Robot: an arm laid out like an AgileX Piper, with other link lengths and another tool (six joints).
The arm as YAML. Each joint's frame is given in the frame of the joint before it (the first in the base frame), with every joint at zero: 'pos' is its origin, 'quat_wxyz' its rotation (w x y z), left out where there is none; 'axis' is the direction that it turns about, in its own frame. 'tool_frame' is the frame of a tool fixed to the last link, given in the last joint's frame.
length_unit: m
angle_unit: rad
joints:
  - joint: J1
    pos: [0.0, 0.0, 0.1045]
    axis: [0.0, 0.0, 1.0]
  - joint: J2
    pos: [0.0, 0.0, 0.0]
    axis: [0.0, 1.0, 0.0]
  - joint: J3
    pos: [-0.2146, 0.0, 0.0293]
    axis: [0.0, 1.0, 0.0]
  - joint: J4
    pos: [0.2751, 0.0, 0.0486]
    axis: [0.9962, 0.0, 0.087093]
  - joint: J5
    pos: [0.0, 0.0, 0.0]
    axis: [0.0, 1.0, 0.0]
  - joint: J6
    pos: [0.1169, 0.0, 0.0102]
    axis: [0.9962, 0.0, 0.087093]
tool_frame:
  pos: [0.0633, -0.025, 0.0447]
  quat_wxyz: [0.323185, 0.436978, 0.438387, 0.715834]
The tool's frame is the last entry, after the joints.
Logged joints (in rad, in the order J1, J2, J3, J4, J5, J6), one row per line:
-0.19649 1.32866 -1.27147 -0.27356 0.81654 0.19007
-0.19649 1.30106 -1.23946 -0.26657 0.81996 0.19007
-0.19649 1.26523 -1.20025 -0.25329 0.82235 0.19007
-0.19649 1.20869 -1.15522 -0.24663 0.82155 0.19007
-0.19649 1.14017 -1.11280 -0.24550 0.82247 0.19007
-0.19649 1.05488 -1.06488 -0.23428 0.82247 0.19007
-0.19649 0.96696 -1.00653 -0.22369 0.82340 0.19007
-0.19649 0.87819 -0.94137 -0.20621 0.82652 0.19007
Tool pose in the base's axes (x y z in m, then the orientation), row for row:
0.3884 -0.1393 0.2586 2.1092 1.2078 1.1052
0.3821 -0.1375 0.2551 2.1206 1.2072 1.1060
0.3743 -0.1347 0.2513 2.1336 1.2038 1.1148
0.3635 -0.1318 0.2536 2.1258 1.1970 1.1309
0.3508 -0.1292 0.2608 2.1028 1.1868 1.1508
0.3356 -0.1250 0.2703 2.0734 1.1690 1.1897
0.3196 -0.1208 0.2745 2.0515 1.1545 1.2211
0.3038 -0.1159 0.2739 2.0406 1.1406 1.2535
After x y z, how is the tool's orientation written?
As a rotation vector, in radians.
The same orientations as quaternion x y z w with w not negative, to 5 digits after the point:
0.76810 0.43984 0.40248 0.23361
0.77047 0.43861 0.40184 0.22920
0.77273 0.43598 0.40375 0.22315
0.77040 0.43380 0.40984 0.22437
0.76484 0.43167 0.41857 0.23128
0.75679 0.42669 0.43424 0.23799
0.75052 0.42236 0.44673 0.24240
0.74640 0.41721 0.45850 0.24207

